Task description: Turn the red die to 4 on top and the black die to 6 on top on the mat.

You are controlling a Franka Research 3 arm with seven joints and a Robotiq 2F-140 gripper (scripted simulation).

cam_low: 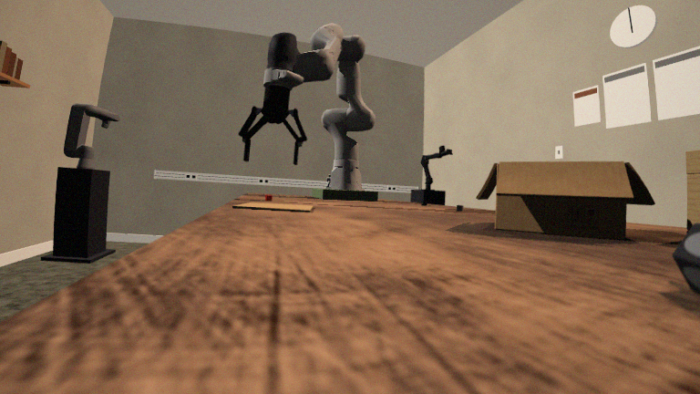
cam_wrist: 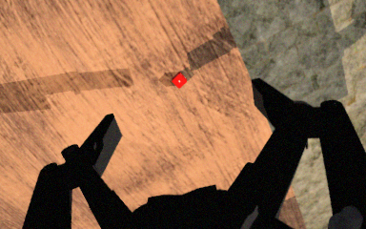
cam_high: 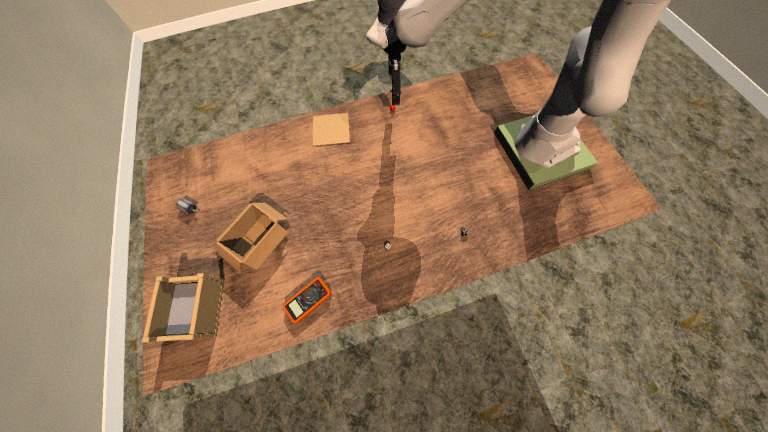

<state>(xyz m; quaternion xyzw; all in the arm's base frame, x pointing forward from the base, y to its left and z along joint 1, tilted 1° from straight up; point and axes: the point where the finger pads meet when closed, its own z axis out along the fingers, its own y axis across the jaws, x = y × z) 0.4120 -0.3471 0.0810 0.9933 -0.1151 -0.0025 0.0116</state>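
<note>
Right now my hand is 110 mm above the red die. Also, from my hand: tan mat: 260 mm ahead, 120 mm below, 20 mm to the left; white die: 520 mm to the left, 190 mm ahead, 110 mm below; black die: 550 mm to the left, 110 mm below, 60 mm behind.
</note>
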